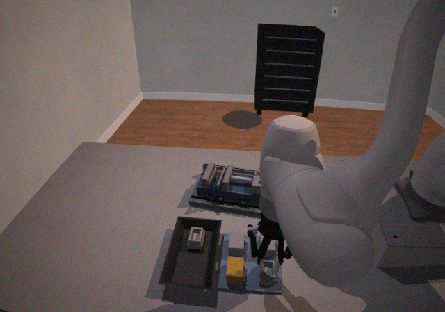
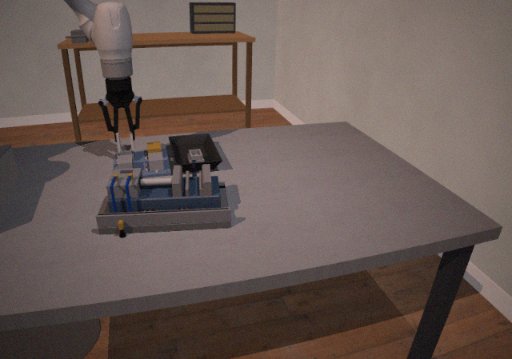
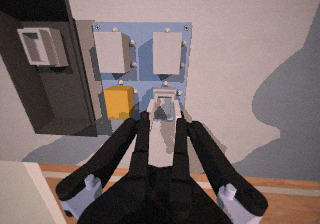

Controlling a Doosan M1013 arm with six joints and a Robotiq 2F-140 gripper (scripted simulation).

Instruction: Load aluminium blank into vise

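My gripper is now 5 cm short of the infeed plate, 4 cm to the left of it and 6 cm above it. From my hand the other things lie so: blue vise (11 cm ahead, 33 cm to the right, 3 cm below); then brass blank (9 cm ahead, 4 cm below); then aluminium blank (9 cm ahead, 9 cm to the right, 4 cm below).
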